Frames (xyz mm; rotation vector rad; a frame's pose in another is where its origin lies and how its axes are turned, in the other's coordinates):
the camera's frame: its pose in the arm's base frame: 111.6 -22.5 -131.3 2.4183 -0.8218 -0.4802
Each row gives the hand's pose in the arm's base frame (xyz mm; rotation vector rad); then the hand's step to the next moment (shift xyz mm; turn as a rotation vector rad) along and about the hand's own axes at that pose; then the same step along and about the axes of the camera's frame.
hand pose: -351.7 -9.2 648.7 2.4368 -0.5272 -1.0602
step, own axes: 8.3 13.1 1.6 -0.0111 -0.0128 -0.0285
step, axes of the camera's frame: 11.1 10.1 4.1 -0.0049 -0.0125 -0.0303
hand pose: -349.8 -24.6 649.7 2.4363 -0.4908 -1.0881
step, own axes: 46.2 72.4 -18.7 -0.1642 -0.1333 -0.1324
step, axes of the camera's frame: 72.3 49.9 -2.4 -0.1476 -0.0905 -0.1797
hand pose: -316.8 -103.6 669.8 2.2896 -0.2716 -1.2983
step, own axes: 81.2 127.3 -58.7 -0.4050 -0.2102 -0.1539
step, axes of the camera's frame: 150.5 54.1 -25.6 -0.3653 -0.0640 -0.3072
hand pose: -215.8 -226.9 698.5 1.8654 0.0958 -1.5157
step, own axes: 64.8 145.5 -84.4 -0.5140 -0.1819 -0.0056
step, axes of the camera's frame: 170.3 -5.5 -58.7 -0.4466 0.1031 -0.2953
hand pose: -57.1 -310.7 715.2 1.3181 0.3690 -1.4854
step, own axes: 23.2 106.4 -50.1 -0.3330 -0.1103 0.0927
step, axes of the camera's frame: 97.2 -41.6 -56.5 -0.2780 0.1602 -0.1694
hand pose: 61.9 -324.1 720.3 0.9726 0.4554 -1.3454
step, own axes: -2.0 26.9 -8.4 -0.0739 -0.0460 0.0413
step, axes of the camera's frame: 15.6 -13.0 -19.7 -0.0719 0.0598 -0.0233
